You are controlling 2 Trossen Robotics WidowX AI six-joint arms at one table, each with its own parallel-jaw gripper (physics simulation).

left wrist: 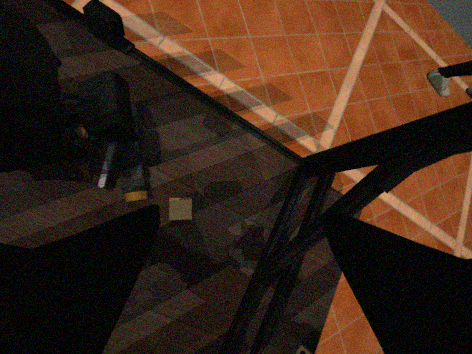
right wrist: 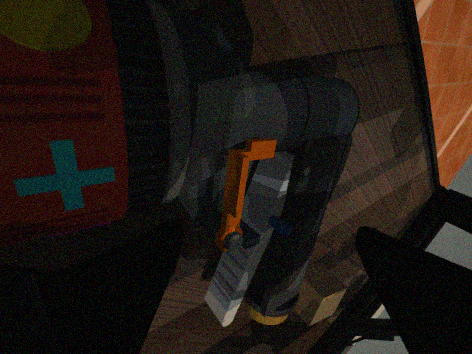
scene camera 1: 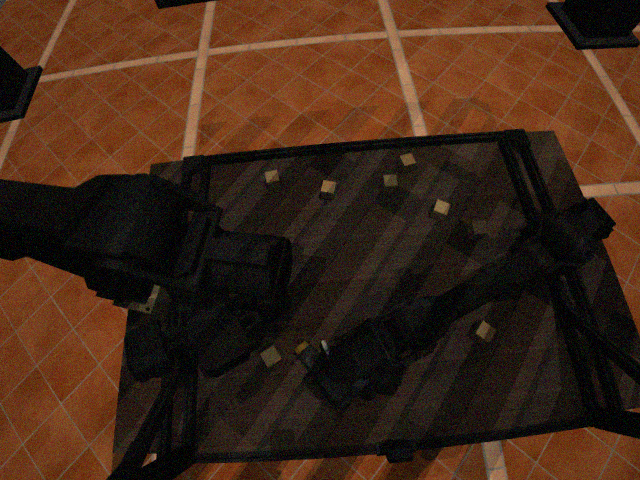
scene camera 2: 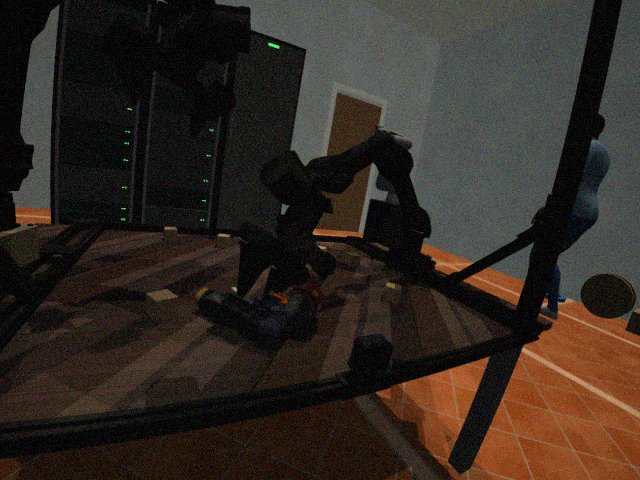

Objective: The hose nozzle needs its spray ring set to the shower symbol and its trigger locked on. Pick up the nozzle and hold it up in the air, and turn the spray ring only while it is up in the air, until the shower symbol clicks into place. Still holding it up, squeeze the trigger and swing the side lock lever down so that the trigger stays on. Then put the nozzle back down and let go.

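Frame: origin at the left arm's base, x ahead, y left, z up, level; millimetres.
Where they show: left gripper, between the fingertips: (left wrist: pixel 242 215) (scene camera 2: pixel 166 121); right gripper, between the fingertips: (left wrist: pixel 111 146) (right wrist: pixel 269 231) (scene camera 2: pixel 252 302); left arm's base, origin of its link: (scene camera 1: pixel 138 287); right arm's base, origin of its link: (scene camera 2: pixel 410 252).
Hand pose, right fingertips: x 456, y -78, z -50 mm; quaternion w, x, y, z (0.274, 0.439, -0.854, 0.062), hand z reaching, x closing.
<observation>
Each offset is from my right fingertips to the centre of the thing. "pt": to the spot under its first point.
The dark grey hose nozzle @[pt dx +39, dy -53, dz +1 mm] (scene camera 2: pixel 279 320) (right wrist: pixel 240 110) lies on the table under my right gripper. Its red spray ring @[dx +89, dy +24, dz -2 mm] (right wrist: pixel 65 120) (scene camera 2: pixel 312 294) shows a teal cross and part of a yellow disc in the right wrist view. The orange side lock lever @[dx +39, dy +2, dz +13 mm] (right wrist: pixel 237 185) (scene camera 2: pixel 279 297) points toward the nozzle body. The light grey trigger @[dx -7, dy +12, dz -10 mm] (right wrist: pixel 232 285) (left wrist: pixel 105 166) stands out from the yellow-ended handle @[pt dx -48, dy +7, dz +2 mm] (left wrist: pixel 132 172). My right gripper (right wrist: pixel 269 231) (scene camera 1: pixel 330 379) is open, its fingers on either side of the trigger and handle. My left gripper (left wrist: pixel 242 215) (scene camera 1: pixel 178 369) is open and empty, high above the table's left side.
A wooden cube @[dx -137, dy -2, dz -16 mm] (scene camera 1: pixel 270 356) (scene camera 2: pixel 161 295) (left wrist: pixel 180 208) lies near the handle's yellow end. Another cube @[dx +311, dy +130, dz -16 mm] (scene camera 1: pixel 485 331) lies right of the right arm, and several more lie toward the table's far edge. A black frame (scene camera 1: pixel 351 147) (scene camera 2: pixel 206 405) runs round the table.
</observation>
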